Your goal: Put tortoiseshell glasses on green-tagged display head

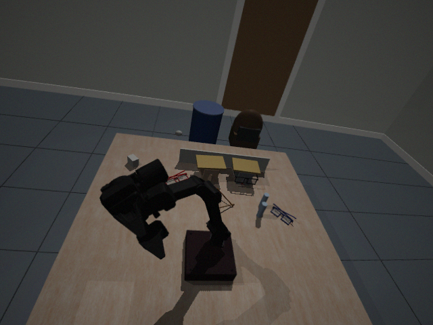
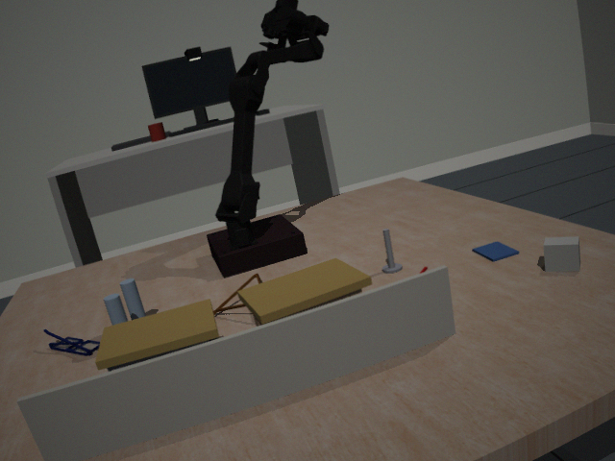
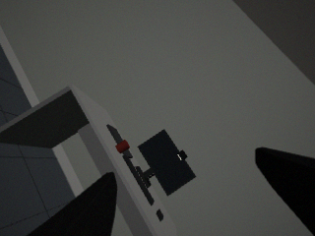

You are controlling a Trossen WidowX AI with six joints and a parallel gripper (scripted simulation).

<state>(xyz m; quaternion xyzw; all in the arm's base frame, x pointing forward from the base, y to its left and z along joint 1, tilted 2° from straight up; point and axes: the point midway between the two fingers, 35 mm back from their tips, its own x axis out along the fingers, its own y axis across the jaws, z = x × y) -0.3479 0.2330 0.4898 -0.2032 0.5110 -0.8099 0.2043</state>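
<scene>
Right now my gripper tip is 63 cm short of the post, 5 cm to the right of it and 54 cm above it. Also, from my gripper tip: cube 85 cm ahead, 30 cm to the left, 54 cm below; panel 96 cm ahead, 27 cm to the right, 51 cm below; blue pad 70 cm ahead, 25 cm to the left, 56 cm below.
</scene>
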